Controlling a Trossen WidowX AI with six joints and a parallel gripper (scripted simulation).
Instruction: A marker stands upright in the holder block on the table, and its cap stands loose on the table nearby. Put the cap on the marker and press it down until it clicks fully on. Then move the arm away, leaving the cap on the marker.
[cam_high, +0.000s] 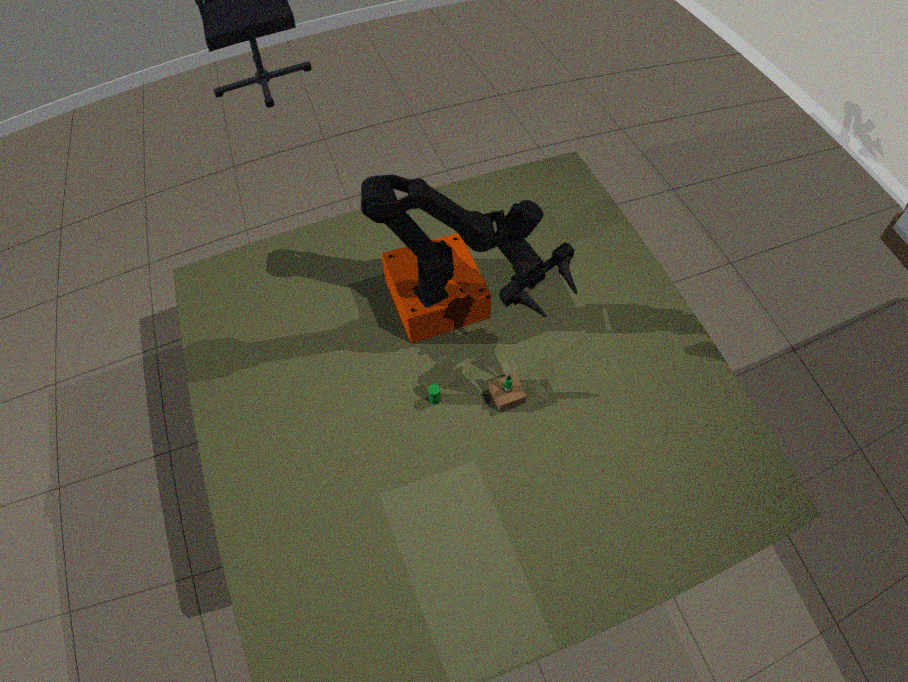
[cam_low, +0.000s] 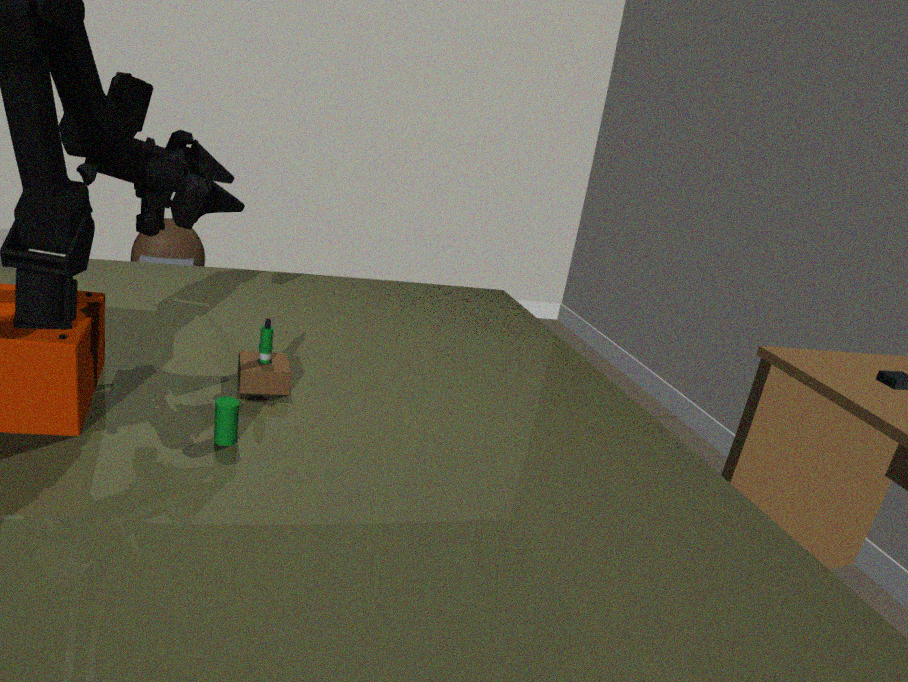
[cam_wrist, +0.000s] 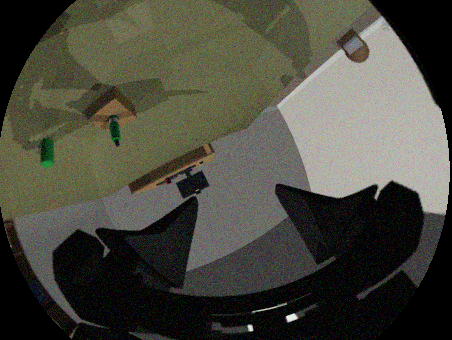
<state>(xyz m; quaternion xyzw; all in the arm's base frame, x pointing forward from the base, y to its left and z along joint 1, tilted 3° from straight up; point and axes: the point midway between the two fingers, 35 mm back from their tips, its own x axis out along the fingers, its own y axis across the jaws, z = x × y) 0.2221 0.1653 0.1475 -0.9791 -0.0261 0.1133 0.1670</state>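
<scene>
Right now the green cap is 60 mm behind my gripper tip, 290 mm to the right of it and 200 mm below it. From my gripper tip the other things lie so: holder block 20 mm ahead, 140 mm to the right, 210 mm below.
</scene>
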